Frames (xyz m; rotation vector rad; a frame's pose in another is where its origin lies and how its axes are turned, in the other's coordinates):
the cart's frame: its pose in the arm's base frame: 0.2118 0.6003 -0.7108 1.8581 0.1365 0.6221
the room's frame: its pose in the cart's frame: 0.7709 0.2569 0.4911 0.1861 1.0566 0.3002
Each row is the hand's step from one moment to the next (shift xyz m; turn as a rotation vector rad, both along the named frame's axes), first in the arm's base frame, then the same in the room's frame.
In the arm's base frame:
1: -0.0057 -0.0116 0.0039 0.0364 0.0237 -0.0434
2: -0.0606 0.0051 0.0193 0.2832 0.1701 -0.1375
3: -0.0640 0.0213 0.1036 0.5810 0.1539 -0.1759
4: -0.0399 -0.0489 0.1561 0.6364 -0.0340 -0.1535
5: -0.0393 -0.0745 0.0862 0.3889 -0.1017 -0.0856
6: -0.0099 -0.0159 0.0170 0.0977 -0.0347 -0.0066
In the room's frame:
1: -0.0057 0.0115 -0.0041 -0.0136 -0.0539 0.0262
2: 0.0209 0.0217 -0.0563 0.0159 -0.2639 0.2412
3: 0.0890 0.0729 -0.0453 -0.0429 -0.3350 0.5273
4: 0.0695 0.1532 -0.0073 -0.1725 -0.2045 0.5984
5: 0.0041 0.1191 -0.0178 -0.1605 -0.0655 0.3727
6: 0.0001 0.0247 -0.0055 -0.0373 0.0004 0.0970

